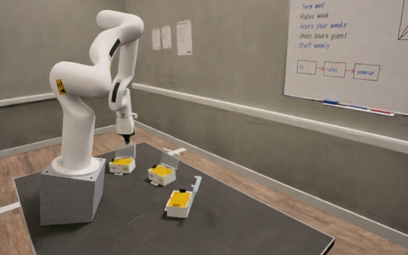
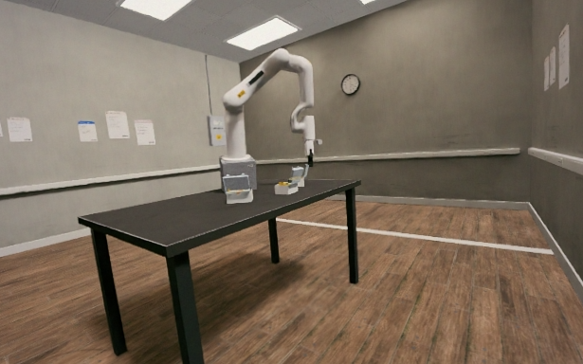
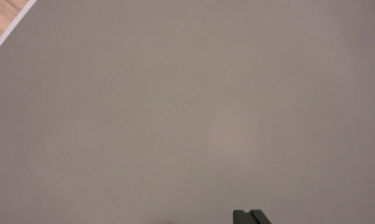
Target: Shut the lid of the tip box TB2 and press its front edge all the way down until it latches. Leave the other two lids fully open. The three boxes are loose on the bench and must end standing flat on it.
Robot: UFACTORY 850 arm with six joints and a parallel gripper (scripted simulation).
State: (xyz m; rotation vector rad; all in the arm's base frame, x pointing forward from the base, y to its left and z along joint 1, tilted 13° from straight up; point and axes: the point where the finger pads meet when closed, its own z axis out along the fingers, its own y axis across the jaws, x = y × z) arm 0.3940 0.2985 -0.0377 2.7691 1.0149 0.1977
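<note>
The clear lid lies 40 mm below my hand, 30 mm to the right of it and 30 mm behind it. Round my hand: tip box lid 310 mm to the right, 90 mm ahead, 40 mm below.
</note>
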